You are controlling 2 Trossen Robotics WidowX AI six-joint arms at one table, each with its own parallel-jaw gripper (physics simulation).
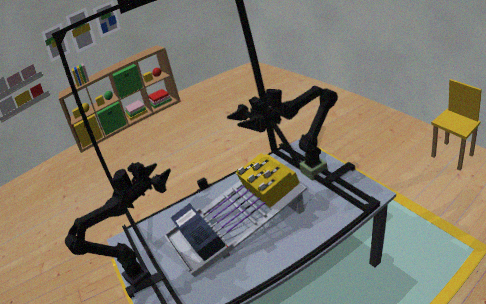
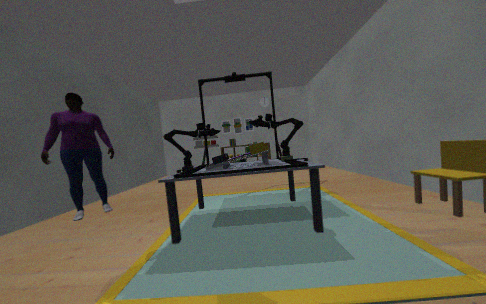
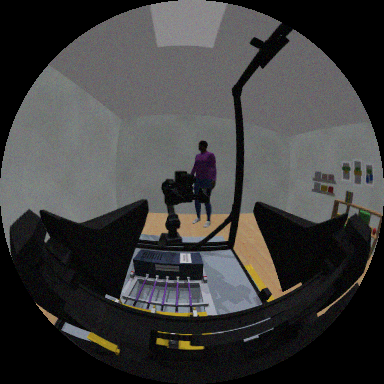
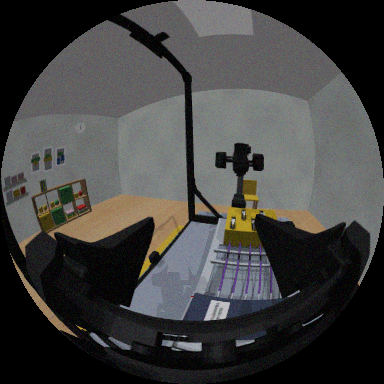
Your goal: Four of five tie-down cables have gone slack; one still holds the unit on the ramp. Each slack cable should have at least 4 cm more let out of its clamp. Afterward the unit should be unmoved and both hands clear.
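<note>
The dark blue unit (image 1: 200,236) (image 3: 167,265) (image 4: 197,306) sits low on the pale sloping ramp (image 1: 212,262) (image 3: 208,296). Several purple cables (image 1: 239,208) (image 3: 164,294) (image 4: 249,274) run from it, side by side, to the yellow clamp block (image 1: 276,188) (image 4: 239,236) at the ramp's high end. Grey clamp levers stand on the block's top; which cables are slack cannot be told. My left gripper (image 1: 236,121) (image 2: 254,122) (image 4: 238,154) is open and empty, above and apart from the block. My right gripper (image 1: 161,173) (image 2: 216,131) is open and empty, above the table, apart from the unit.
A black frame (image 1: 248,45) (image 3: 240,150) (image 4: 189,140) rises from the table (image 1: 345,220). Black rails run along the table's edges. A shelf unit (image 1: 172,75), a yellow chair (image 1: 455,122) and a standing person (image 2: 80,132) (image 3: 204,167) are away from the table.
</note>
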